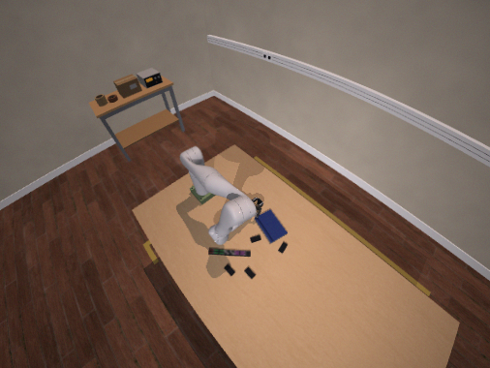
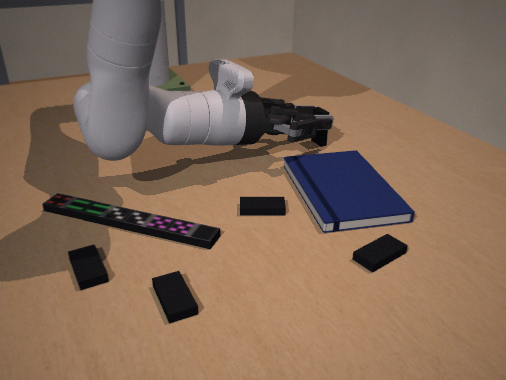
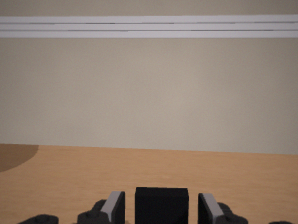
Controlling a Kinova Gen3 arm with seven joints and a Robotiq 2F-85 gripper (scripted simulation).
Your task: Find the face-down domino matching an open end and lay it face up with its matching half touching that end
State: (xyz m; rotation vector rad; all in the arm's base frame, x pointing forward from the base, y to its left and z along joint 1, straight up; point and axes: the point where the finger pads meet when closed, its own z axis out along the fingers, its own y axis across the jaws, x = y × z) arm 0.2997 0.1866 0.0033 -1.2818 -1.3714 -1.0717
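The purple domino is 1 cm to the left of my hand and 2 cm below it. The rest, counted from my hand: blue book 14 cm ahead, 4 cm to the right, 4 cm below.
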